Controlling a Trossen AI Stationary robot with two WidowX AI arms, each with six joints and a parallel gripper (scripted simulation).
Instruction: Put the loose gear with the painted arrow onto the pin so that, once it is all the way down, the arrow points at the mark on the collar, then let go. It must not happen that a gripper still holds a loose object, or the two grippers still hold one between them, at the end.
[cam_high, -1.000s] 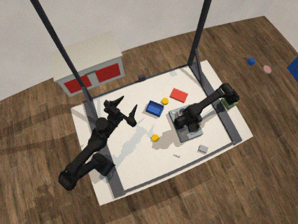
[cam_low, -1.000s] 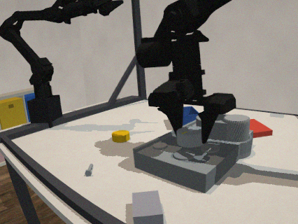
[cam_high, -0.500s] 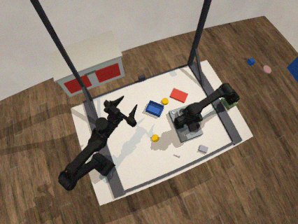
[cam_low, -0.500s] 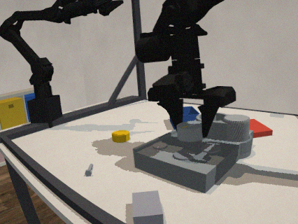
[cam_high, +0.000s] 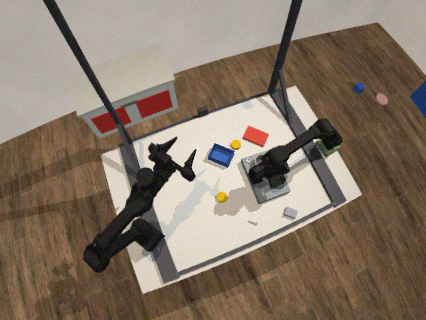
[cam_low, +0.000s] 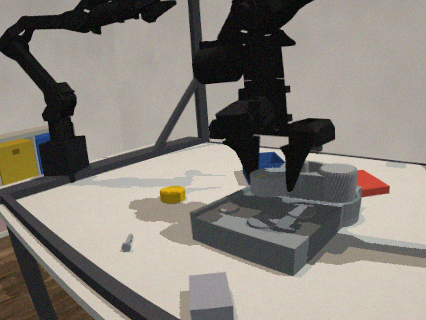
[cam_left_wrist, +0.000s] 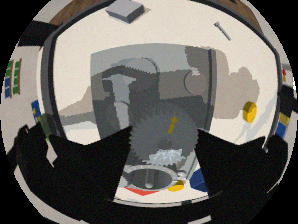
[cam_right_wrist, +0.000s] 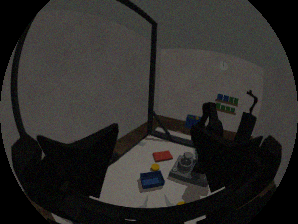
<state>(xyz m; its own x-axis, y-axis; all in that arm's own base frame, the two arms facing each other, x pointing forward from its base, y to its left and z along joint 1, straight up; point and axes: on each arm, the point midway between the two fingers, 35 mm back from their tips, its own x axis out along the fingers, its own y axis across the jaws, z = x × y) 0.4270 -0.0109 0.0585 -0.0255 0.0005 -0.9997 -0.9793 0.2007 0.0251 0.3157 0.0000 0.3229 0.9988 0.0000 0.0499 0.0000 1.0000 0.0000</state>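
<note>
Right now my left hand is 20 mm above the grey gear. The rest, counted from my left hand: red plate 240 mm behind, 90 mm to the left, 90 mm below; then bolt 160 mm ahead, 150 mm to the right, 90 mm below; then blue tray 220 mm behind, 130 mm to the right, 90 mm below.
</note>
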